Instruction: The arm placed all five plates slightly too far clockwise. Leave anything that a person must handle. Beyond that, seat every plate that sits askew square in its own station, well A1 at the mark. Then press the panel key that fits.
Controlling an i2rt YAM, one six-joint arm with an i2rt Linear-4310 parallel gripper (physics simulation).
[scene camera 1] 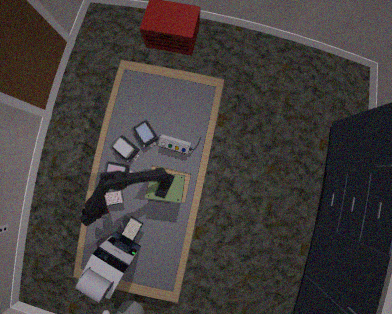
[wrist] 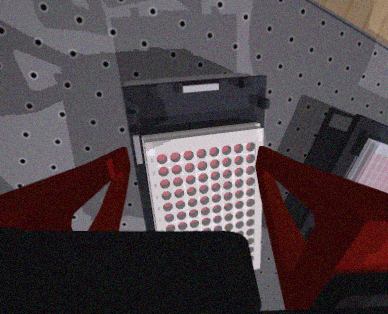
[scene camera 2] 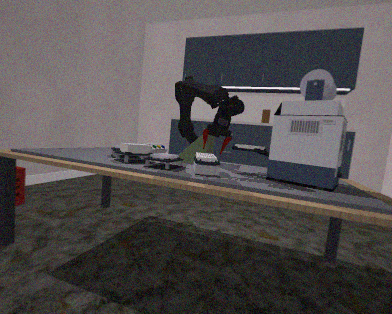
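Observation:
My gripper (scene camera 2: 213,151) (wrist: 192,156) is open, with its red fingers apart on either side of a white plate with pink wells (scene camera 1: 113,198) (scene camera 2: 206,157) (wrist: 209,186). The plate lies on a dark station (wrist: 200,107), looks slightly turned against it, and its near end is hidden by the gripper body in the wrist view. A pink plate (scene camera 1: 117,166) (wrist: 376,167) sits in the neighbouring station. A pale plate (scene camera 1: 124,148), a bluish plate (scene camera 1: 145,132) and a cream plate (scene camera 1: 132,228) also show. The key panel (scene camera 1: 175,145) has coloured keys. The A1 marks are unreadable.
A large white and blue machine (scene camera 1: 112,256) (scene camera 2: 306,142) stands beside the cream plate, at the table's end. The arm stands on a green board (scene camera 1: 175,192). The table has a wooden rim (scene camera 1: 200,165) (scene camera 2: 165,176). A red cabinet (scene camera 1: 171,22) stands beyond the table.

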